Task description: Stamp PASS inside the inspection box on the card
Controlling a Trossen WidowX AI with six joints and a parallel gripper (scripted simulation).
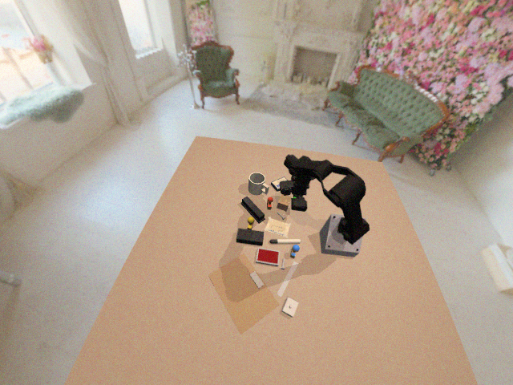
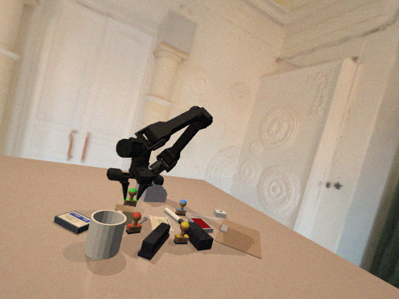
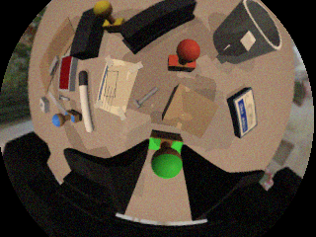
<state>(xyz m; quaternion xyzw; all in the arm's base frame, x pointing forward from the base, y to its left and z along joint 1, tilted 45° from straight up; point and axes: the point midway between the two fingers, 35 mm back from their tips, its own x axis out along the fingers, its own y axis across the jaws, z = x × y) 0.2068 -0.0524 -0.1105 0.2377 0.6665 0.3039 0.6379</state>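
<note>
My gripper tip is now 260 mm to the right of the red ink pad, 80 mm short of it and 50 mm above it. The rest, counted from my gripper tip: green-knobbed stamp: right at my gripper tip; red-knobbed stamp: 110 mm ahead, 40 mm below; wooden block: 40 mm ahead, 30 mm below, 20 mm to the right.
</note>
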